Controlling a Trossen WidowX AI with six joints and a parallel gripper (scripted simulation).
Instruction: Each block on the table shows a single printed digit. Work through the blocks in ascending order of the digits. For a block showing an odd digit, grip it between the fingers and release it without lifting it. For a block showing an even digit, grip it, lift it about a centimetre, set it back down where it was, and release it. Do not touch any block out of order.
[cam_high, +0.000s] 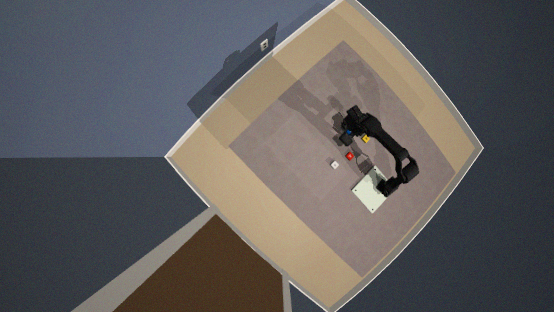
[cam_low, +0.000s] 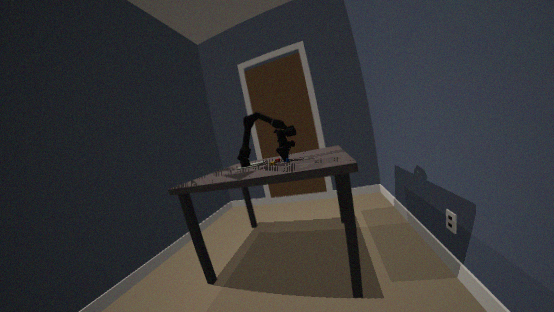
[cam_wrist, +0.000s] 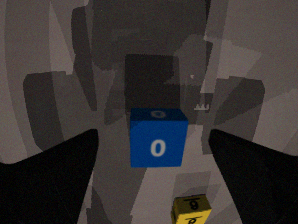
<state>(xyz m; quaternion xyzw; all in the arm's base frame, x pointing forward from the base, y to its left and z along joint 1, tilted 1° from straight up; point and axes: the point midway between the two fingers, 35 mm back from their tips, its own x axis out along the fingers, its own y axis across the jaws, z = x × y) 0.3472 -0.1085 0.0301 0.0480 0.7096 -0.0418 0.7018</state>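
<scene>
Now: the blue block right at my gripper tip. The rest, counted from my gripper tip: red block 10 cm to the left, 8 cm behind; then white block 19 cm to the left, 4 cm behind; then yellow block 10 cm behind, 3 cm to the right.
</scene>
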